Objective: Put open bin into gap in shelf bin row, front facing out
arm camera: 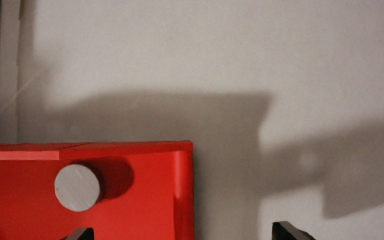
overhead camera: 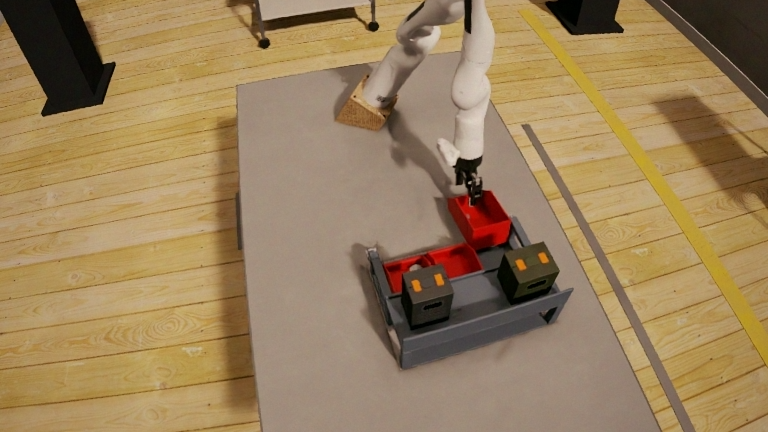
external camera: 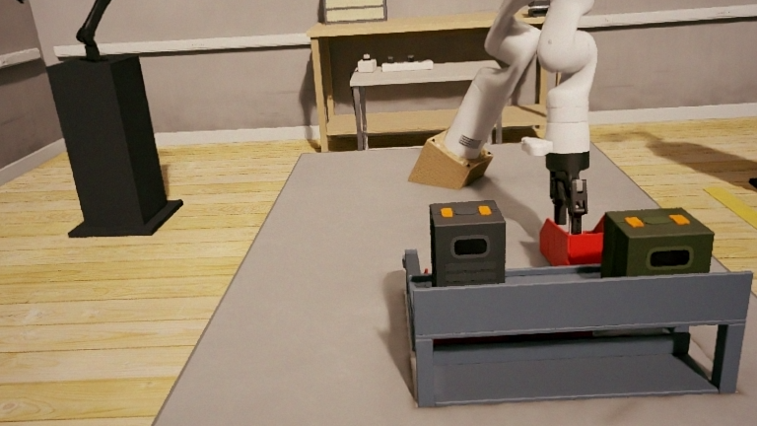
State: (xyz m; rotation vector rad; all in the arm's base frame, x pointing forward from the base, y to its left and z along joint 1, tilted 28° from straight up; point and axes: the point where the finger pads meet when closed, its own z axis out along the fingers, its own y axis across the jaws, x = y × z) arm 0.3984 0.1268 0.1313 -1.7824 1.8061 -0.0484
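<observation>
Now: hand 60 mm short of the grey round part, 20 mm to the left of it and 20 mm above it. Round my hand: dark grey box 340 mm ahead, 200 mm to the right, 120 mm above; green box 330 mm ahead, 110 mm above, 30 mm to the left; grey shelf 270 mm ahead, 90 mm to the right, 20 mm above.
</observation>
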